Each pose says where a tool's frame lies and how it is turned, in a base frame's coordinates. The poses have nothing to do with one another.
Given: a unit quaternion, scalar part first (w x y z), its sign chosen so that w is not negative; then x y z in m.
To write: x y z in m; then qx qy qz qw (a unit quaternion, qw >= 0). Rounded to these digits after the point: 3 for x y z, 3 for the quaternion.
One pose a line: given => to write
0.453, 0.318, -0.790, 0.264, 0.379, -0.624, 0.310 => 0.379, -0.624, 0.310, 0.318, -0.790, 0.264, 0.453
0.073, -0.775, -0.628, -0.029, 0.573, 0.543, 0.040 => 0.573, 0.543, 0.040, -0.775, -0.628, -0.029, 0.073
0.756, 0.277, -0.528, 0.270, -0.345, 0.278, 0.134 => -0.345, 0.278, 0.134, 0.277, -0.528, 0.270, 0.756
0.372, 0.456, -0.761, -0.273, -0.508, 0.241, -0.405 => -0.508, 0.241, -0.405, 0.456, -0.761, -0.273, 0.372
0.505, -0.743, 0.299, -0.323, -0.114, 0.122, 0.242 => -0.114, 0.122, 0.242, -0.743, 0.299, -0.323, 0.505
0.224, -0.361, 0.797, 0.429, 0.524, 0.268, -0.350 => 0.524, 0.268, -0.350, -0.361, 0.797, 0.429, 0.224
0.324, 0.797, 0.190, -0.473, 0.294, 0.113, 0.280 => 0.294, 0.113, 0.280, 0.797, 0.190, -0.473, 0.324
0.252, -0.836, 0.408, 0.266, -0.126, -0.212, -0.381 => -0.126, -0.212, -0.381, -0.836, 0.408, 0.266, 0.252
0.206, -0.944, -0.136, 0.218, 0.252, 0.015, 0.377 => 0.252, 0.015, 0.377, -0.944, -0.136, 0.218, 0.206
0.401, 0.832, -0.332, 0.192, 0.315, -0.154, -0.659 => 0.315, -0.154, -0.659, 0.832, -0.332, 0.192, 0.401
